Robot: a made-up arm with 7 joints. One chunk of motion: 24 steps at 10 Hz.
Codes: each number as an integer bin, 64 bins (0 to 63) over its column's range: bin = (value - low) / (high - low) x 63, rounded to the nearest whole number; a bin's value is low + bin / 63 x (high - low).
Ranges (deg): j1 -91.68..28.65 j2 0..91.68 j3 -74.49..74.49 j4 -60.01..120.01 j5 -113..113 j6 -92.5..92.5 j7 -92.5..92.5
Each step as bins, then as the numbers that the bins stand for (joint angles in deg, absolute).
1 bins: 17 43 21 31 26 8 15
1 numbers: -59.21 62.58 -24.83 28.57 -19.73 -69.01 -48.45
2 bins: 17 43 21 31 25 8 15
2 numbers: -59.21 62.58 -24.83 28.57 -23.32 -69.01 -48.45
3 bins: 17 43 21 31 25 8 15
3 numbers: -59.21 62.58 -24.83 28.57 -23.32 -69.01 -48.45
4 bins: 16 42 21 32 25 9 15
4 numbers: -61.12 61.12 -24.83 31.43 -23.32 -66.07 -48.45
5 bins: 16 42 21 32 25 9 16
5 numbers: -61.12 61.12 -24.83 31.43 -23.32 -66.07 -45.52
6 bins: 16 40 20 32 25 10 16
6 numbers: -61.12 58.21 -27.19 31.43 -23.32 -63.13 -45.52
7 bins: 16 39 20 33 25 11 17
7 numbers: -61.12 56.75 -27.19 34.29 -23.32 -60.20 -42.58
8 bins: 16 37 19 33 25 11 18
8 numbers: -61.12 53.84 -29.56 34.29 -23.32 -60.20 -39.64
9 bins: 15 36 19 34 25 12 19
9 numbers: -63.03 52.39 -29.56 37.14 -23.32 -57.26 -36.71
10 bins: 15 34 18 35 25 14 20
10 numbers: -63.03 49.48 -31.92 40.00 -23.32 -51.39 -33.77
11 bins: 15 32 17 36 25 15 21
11 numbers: -63.03 46.57 -34.29 42.86 -23.32 -48.45 -30.83
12 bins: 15 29 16 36 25 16 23
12 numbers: -63.03 42.20 -36.65 42.86 -23.32 -45.52 -24.96
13 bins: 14 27 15 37 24 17 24
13 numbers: -64.94 39.29 -39.02 45.72 -26.90 -42.58 -22.02
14 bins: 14 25 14 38 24 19 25
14 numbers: -64.94 36.38 -41.38 48.57 -26.90 -36.71 -19.09
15 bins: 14 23 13 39 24 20 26
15 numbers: -64.94 33.47 -43.75 51.43 -26.90 -33.77 -16.15
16 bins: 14 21 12 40 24 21 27
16 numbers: -64.94 30.56 -46.11 54.29 -26.90 -30.83 -13.21
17 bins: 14 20 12 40 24 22 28
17 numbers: -64.94 29.10 -46.11 54.29 -26.90 -27.90 -10.28
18 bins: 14 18 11 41 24 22 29
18 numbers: -64.94 26.19 -48.48 57.15 -26.90 -27.90 -7.34
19 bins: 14 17 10 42 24 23 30
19 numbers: -64.94 24.74 -50.84 60.00 -26.90 -24.96 -4.40
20 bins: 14 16 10 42 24 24 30
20 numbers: -64.94 23.28 -50.84 60.00 -26.90 -22.02 -4.40
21 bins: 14 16 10 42 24 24 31
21 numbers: -64.94 23.28 -50.84 60.00 -26.90 -22.02 -1.47
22 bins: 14 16 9 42 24 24 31
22 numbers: -64.94 23.28 -53.21 60.00 -26.90 -22.02 -1.47
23 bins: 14 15 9 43 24 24 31
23 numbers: -64.94 21.83 -53.21 62.86 -26.90 -22.02 -1.47
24 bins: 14 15 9 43 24 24 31
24 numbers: -64.94 21.83 -53.21 62.86 -26.90 -22.02 -1.47
